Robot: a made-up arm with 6 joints. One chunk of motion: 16 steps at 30 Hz.
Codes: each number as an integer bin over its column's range. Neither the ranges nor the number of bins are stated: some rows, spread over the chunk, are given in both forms.
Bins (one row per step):
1: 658 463 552 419 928 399
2: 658 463 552 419 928 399
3: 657 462 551 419 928 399
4: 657 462 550 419 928 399
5: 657 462 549 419 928 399
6: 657 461 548 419 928 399
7: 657 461 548 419 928 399
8: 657 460 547 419 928 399
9: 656 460 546 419 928 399
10: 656 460 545 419 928 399
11: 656 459 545 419 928 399
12: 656 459 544 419 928 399
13: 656 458 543 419 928 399
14: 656 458 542 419 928 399
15: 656 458 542 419 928 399
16: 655 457 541 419 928 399
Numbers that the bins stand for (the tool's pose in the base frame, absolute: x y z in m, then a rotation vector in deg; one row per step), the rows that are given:
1: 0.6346 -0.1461 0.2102 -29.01 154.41 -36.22
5: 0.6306 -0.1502 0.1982 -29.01 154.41 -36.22
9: 0.6266 -0.1582 0.1862 -29.01 154.41 -36.22
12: 0.6266 -0.1622 0.1782 -29.01 154.41 -36.22
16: 0.6226 -0.1702 0.1662 -29.01 154.41 -36.22
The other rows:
2: 0.6346 -0.1461 0.2102 -29.01 154.41 -36.22
3: 0.6306 -0.1502 0.2062 -29.01 154.41 -36.22
4: 0.6306 -0.1502 0.2022 -29.01 154.41 -36.22
6: 0.6306 -0.1542 0.1942 -29.01 154.41 -36.22
7: 0.6306 -0.1542 0.1942 -29.01 154.41 -36.22
8: 0.6306 -0.1582 0.1902 -29.01 154.41 -36.22
10: 0.6266 -0.1582 0.1822 -29.01 154.41 -36.22
11: 0.6266 -0.1622 0.1822 -29.01 154.41 -36.22
13: 0.6266 -0.1662 0.1742 -29.01 154.41 -36.22
14: 0.6266 -0.1662 0.1702 -29.01 154.41 -36.22
15: 0.6266 -0.1662 0.1702 -29.01 154.41 -36.22

